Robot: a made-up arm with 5 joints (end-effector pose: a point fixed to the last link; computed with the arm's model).
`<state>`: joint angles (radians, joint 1 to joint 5).
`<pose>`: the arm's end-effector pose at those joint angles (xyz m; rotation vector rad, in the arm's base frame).
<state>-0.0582 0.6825 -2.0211 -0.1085 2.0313</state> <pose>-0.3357 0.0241 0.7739 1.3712 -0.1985 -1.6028</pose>
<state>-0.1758 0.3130 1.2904 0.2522 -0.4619</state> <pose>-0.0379 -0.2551 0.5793 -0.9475 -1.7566 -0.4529</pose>
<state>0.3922 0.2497 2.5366 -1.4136 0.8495</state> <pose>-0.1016 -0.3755 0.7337 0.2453 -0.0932 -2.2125</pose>
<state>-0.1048 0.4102 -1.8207 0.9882 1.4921</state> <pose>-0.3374 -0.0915 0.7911 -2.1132 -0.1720 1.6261</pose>
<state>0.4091 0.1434 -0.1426 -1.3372 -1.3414</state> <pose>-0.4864 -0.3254 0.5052 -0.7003 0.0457 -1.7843</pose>
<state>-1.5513 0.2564 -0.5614 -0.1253 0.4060</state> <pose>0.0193 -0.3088 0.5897 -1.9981 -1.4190 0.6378</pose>
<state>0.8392 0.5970 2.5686 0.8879 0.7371</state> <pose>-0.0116 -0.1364 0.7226 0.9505 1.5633 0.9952</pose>
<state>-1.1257 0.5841 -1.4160 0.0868 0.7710</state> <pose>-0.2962 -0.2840 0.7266 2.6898 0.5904 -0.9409</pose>
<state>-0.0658 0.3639 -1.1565 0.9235 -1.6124</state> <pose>-0.4158 -0.1724 0.6574 0.2736 0.8711 0.5640</pose>
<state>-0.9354 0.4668 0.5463 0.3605 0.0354</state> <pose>-0.0871 -0.1971 0.5300 -1.1856 -1.7786 0.1580</pose>
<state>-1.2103 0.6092 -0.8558 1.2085 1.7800</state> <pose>-0.3397 -0.3144 0.6366 1.5248 2.3499 -0.4788</pose>
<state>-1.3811 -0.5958 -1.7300 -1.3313 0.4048</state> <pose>0.4158 -0.4069 0.5120 2.6521 0.5457 -0.8580</pose>
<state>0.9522 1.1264 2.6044 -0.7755 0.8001</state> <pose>0.1591 -0.0366 0.6742 -1.1249 -1.5161 -2.4286</pose>
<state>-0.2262 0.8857 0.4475 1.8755 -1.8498</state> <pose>-0.2804 -0.1119 0.4260 -0.5865 0.5179 2.1400</pose>
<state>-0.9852 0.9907 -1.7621 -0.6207 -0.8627</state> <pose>-0.5152 -0.1311 0.7497 -2.4097 0.4246 -0.3131</pose>
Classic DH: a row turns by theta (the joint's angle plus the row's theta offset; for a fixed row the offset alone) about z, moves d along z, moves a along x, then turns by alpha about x. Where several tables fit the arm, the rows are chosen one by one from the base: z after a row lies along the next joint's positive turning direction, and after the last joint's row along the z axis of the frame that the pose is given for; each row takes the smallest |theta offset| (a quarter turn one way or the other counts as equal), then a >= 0, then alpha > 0; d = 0 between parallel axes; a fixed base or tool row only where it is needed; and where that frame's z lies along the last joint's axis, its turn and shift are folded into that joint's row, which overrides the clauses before.
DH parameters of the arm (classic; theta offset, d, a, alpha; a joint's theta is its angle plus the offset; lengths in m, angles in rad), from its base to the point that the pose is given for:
base (fixed): 0.6064 0 -0.2105 3.1416
joint 1: -0.9644 -0.181 -0.029 1.5708
joint 2: -1.5708 0.039 0.446 1.5708
joint 3: 1.5708 0.239 0.144 1.5708
joint 4: 1.4907 -0.2087 -0.0031 1.9965
joint 5: -1.5596 -0.0904 -0.0098 1.6547
tool (fixed): -1.534 -0.0202 0 0

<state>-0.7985 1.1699 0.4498 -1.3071 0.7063</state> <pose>-0.2956 -0.1333 0.5645 -1.7639 -0.5307 -2.0112</pose>
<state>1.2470 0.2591 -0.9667 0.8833 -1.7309</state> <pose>-0.3418 0.0782 0.6153 0.7441 0.3285 -0.6199</pose>
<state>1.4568 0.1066 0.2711 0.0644 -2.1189</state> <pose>-0.4128 -0.1077 0.4509 -0.1119 -0.7440 -1.1345</pose>
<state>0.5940 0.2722 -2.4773 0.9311 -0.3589</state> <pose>-0.2670 -0.1107 0.8367 0.4044 1.5088 0.4925</pose>
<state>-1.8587 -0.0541 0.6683 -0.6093 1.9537</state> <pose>0.1284 -0.0293 0.4418 -2.1902 -0.9430 -0.9265</pose>
